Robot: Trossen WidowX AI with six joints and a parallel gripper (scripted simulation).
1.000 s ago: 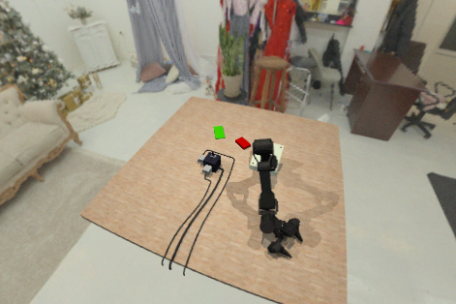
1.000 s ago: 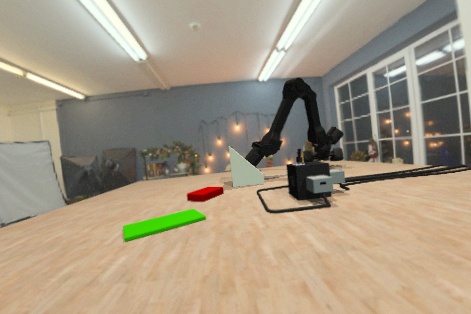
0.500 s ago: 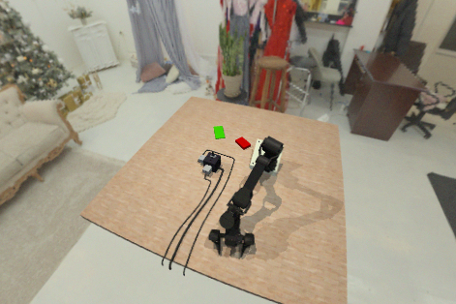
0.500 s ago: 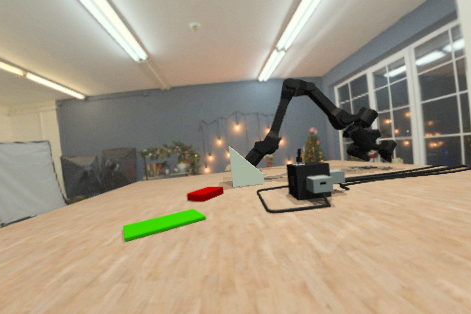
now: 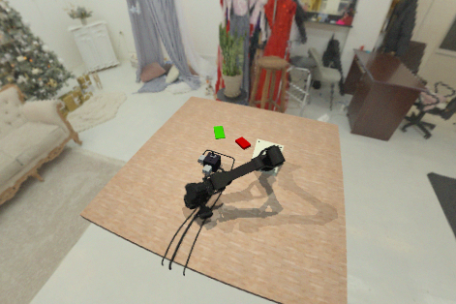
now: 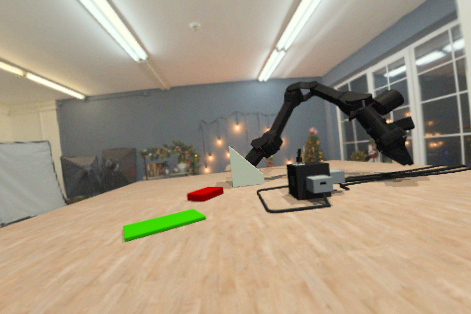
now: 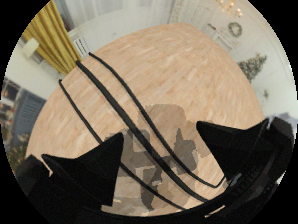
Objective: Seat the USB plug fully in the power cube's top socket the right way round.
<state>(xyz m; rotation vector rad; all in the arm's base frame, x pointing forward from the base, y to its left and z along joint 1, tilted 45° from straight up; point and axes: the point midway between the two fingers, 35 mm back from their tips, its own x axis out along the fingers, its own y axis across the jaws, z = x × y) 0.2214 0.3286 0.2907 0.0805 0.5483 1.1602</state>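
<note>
Right now my gripper tip is 70 mm short of the usb plug, 330 mm to the left of it and 60 mm below it. From my gripper tip the other things lie so: usb socket (70 mm ahead, 340 mm to the right, 30 mm above); then flat red block (10 mm behind, 590 mm to the right, 30 mm below); then flat green block (190 mm ahead, 620 mm to the right, 30 mm below).
</note>
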